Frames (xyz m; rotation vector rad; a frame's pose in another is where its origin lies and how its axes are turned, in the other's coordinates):
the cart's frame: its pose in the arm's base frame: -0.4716 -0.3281 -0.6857 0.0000 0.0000 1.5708
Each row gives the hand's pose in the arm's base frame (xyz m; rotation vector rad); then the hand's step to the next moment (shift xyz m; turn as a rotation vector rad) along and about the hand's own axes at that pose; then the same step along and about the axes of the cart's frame.
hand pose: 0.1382 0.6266 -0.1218 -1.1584 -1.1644 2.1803
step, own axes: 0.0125 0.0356 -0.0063 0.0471 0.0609 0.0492
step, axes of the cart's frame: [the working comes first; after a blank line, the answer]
step, axes of the arm's base frame: -0.0010 -0.0088 -0.0372 -0.0656 -0.0269 -0.0576

-0.0088 0.0010 -0.0372 -0.0269 0.0656 -0.0576
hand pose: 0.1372 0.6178 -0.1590 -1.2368 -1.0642 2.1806
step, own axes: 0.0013 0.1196 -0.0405 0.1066 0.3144 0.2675
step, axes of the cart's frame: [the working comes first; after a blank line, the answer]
step, axes of the arm's base frame: 0.0357 -0.0567 -0.1070 -0.2794 -0.2354 -0.2198

-0.0567 -0.0357 -0.1070 -0.2354 0.2794 -0.2198
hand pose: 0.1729 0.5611 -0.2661 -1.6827 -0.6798 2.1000
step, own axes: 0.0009 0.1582 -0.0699 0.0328 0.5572 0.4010
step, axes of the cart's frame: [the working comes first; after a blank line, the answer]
step, axes of the arm's base frame: 0.0705 -0.1190 -0.1038 -0.3891 -0.4940 -0.2773

-0.1190 -0.0705 -0.1038 -0.4940 0.3891 -0.2773
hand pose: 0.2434 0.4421 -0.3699 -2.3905 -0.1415 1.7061
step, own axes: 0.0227 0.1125 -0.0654 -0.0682 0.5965 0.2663
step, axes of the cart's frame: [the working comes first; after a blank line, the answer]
step, axes of the arm's base frame: 0.0648 -0.1123 -0.0250 -0.2967 -0.5663 -0.1503

-0.1123 -0.0648 -0.0250 -0.5663 0.2967 -0.1503
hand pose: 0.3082 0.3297 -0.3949 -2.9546 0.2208 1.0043
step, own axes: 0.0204 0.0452 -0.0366 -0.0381 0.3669 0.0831
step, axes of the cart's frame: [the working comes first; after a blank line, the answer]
step, axes of the arm's base frame: 0.0319 -0.0495 0.0182 -0.1306 -0.3535 -0.0308

-0.0495 -0.0319 0.0182 -0.3535 0.1306 -0.0308
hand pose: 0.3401 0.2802 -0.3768 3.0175 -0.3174 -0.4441
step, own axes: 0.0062 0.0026 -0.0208 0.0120 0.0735 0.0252
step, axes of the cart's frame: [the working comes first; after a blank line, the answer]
step, axes of the arm's base frame: 0.0114 -0.0030 0.0184 -0.0103 -0.0754 -0.0198

-0.0030 -0.0114 0.0184 -0.0754 0.0103 -0.0198
